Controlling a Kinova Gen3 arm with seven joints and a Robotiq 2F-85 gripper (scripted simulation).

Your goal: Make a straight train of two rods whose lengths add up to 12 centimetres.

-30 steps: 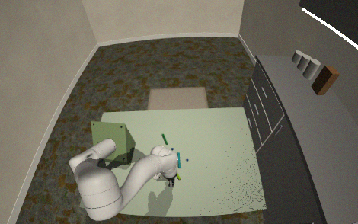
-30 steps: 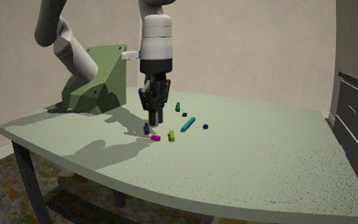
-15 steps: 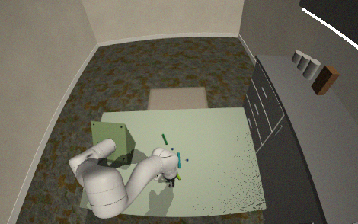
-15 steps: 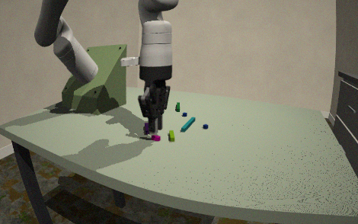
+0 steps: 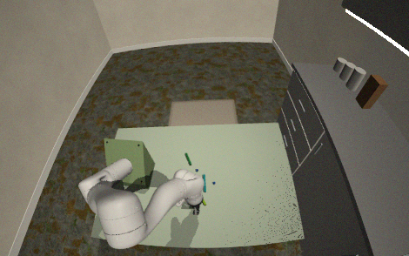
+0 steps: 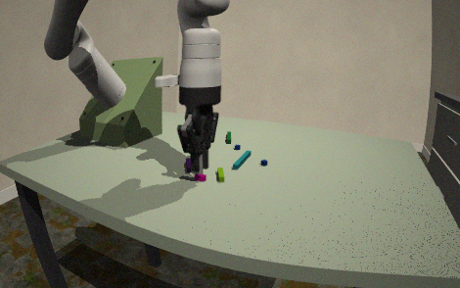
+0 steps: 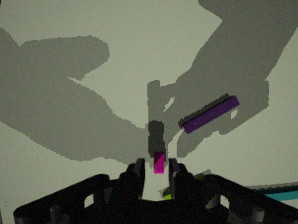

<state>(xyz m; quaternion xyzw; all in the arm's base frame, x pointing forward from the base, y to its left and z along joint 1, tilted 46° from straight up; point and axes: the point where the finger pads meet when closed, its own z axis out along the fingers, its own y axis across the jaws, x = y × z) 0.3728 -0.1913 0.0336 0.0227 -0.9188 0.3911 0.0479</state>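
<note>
Now: hand 3 cm above the magenta rod. From my hand the other things lie so: purple rod 5 cm behind, 5 cm to the left, 3 cm below; then turquoise rod 3 cm ahead, 13 cm to the left, 3 cm below; then lime rod 3 cm ahead, 3 cm to the left, 3 cm below.
</note>
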